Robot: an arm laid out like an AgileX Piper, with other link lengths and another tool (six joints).
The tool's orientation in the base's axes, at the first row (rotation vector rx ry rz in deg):
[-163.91, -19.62, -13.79]
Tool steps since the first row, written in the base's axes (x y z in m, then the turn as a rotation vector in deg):
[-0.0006, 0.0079, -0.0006, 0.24, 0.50, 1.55]
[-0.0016, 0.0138, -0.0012, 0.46, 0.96, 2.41]
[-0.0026, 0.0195, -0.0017, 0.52, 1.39, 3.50]
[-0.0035, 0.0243, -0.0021, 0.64, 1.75, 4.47]
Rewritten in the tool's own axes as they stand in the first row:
[0.0010, -0.0075, 0.0026, 0.63, -0.76, -1.32]
[0.0011, -0.0131, 0.0046, 1.10, -1.33, -1.99]
[0.0013, -0.0186, 0.0064, 1.46, -1.97, -2.91]
[0.0013, -0.0233, 0.0080, 1.84, -2.50, -3.72]

